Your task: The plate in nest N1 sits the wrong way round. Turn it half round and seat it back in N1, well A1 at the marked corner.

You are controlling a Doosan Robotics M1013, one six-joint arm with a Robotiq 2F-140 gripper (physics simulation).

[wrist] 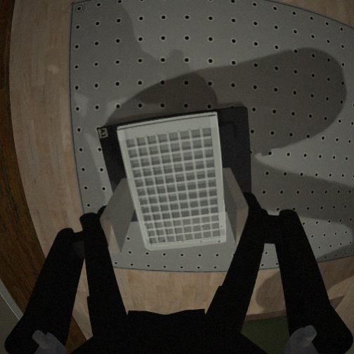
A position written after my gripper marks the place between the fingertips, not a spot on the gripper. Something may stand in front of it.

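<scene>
My gripper [176, 187] in sight. White well plate [173, 166], in sight.
</scene>
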